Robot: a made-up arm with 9 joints. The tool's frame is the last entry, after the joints.
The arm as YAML. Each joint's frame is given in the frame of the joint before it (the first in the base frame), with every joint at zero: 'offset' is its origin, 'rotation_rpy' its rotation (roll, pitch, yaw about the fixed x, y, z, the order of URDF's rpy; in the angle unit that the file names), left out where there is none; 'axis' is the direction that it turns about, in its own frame. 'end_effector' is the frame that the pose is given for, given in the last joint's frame.
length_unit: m
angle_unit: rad
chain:
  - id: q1
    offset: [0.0, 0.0, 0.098]
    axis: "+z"
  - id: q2
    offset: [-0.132, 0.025, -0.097]
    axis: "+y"
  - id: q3
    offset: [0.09, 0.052, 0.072]
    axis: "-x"
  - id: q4
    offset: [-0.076, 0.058, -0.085]
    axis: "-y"
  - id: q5
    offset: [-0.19, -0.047, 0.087]
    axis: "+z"
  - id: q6
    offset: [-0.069, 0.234, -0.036]
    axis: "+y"
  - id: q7
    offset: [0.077, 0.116, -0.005]
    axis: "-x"
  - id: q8
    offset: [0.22, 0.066, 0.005]
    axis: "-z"
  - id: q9
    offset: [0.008, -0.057, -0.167]
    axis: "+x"
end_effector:
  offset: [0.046, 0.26, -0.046]
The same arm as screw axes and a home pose.
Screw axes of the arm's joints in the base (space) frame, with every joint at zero. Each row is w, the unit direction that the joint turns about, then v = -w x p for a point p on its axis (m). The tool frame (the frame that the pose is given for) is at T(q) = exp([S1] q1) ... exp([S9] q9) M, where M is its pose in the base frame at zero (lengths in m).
S1 = (0, 0, 1, 0, 0, 0)
S2 = (0, 1, 0, -0.001, 0, -0.132)
S3 = (-1, 0, 0, 0, -0.073, 0.077)
S4 = (0, -1, 0, -0.012, 0, 0.118)
S5 = (0, 0, 1, 0.088, 0.308, 0)
S6 = (0, 1, 0, -0.039, 0, -0.377)
S7 = (-1, 0, 0, 0, -0.034, 0.438)
S8 = (0, 0, -1, -0.504, -0.08, 0)
S9 = (1, 0, 0, 0, -0.128, -0.447)
M =
1 0 0 -0.026
0 1 0 0.707
0 0 1 -0.174
0 0 0 1

